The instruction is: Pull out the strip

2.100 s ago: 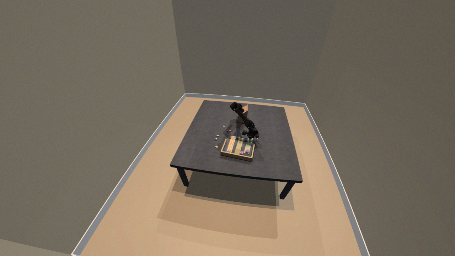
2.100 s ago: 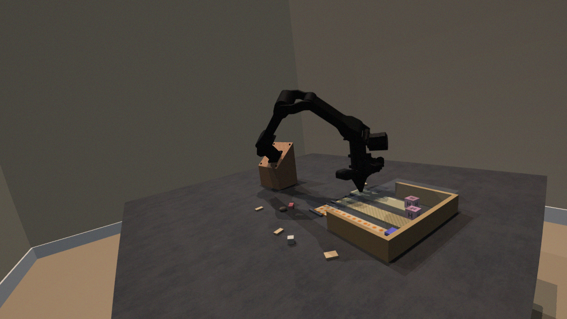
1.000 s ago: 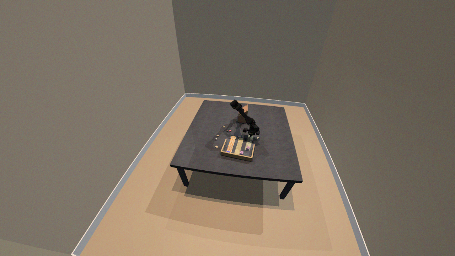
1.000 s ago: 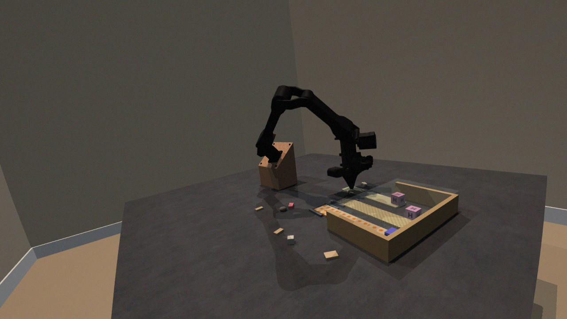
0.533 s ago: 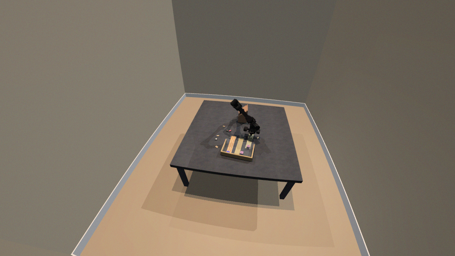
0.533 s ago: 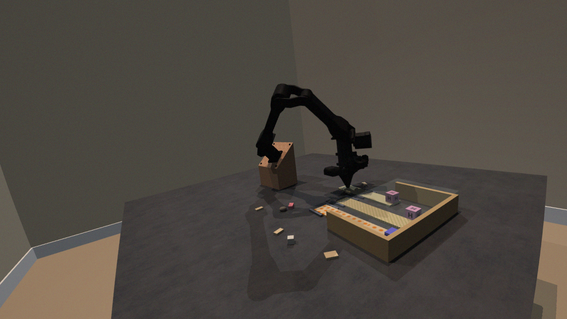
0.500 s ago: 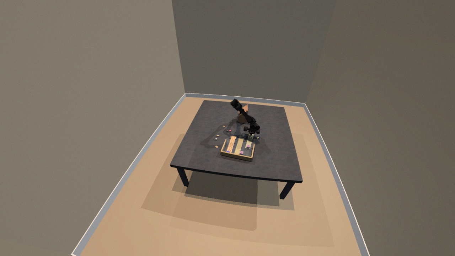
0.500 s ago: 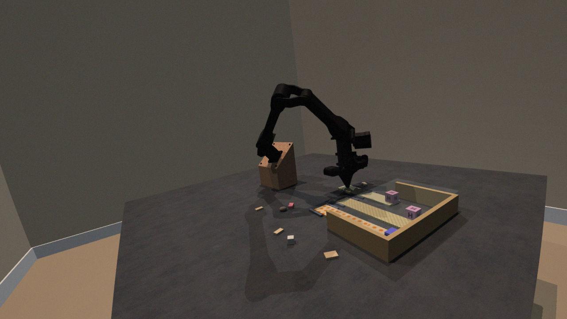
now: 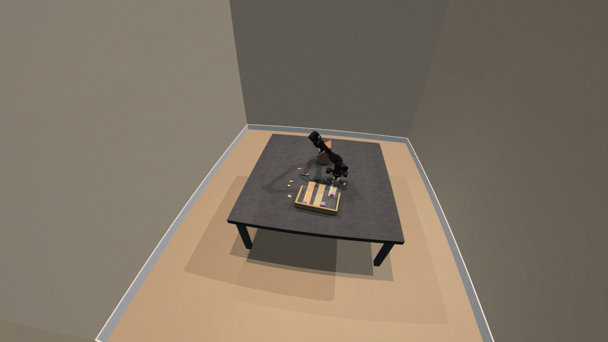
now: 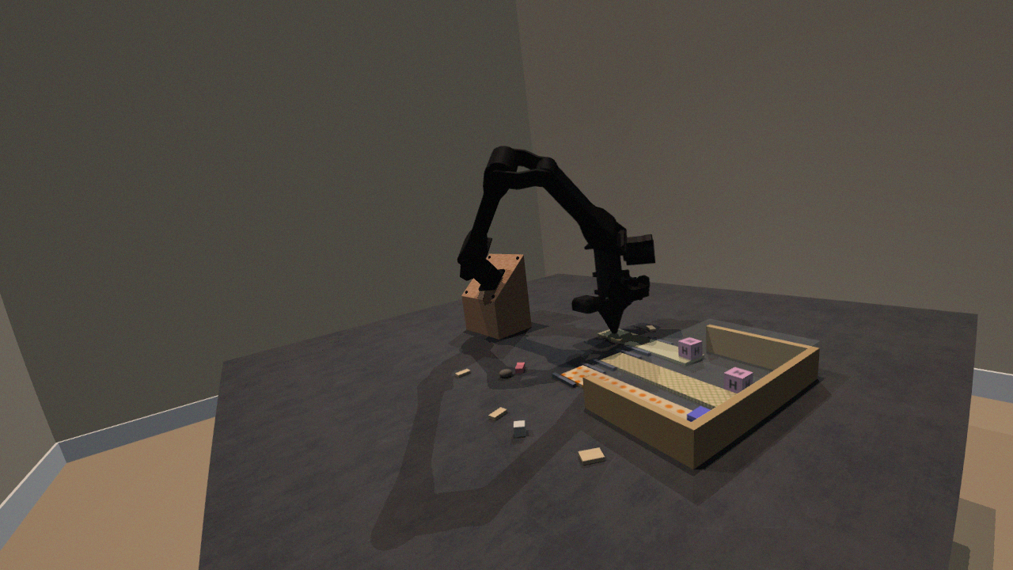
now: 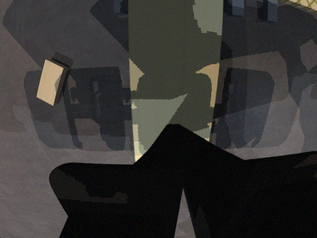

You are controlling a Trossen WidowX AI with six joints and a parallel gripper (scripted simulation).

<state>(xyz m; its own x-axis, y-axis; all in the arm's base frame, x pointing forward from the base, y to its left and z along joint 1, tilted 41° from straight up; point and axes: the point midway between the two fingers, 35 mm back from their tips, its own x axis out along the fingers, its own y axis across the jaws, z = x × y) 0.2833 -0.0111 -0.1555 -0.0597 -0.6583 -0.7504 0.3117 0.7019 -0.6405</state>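
Now: the pale yellow strip 90 mm ahead of my gripper tip and 30 mm to the right of it. The rest, counted from my gripper tip: white cube 420 mm to the right, 80 mm ahead; red bit 250 mm to the right, 70 mm behind.
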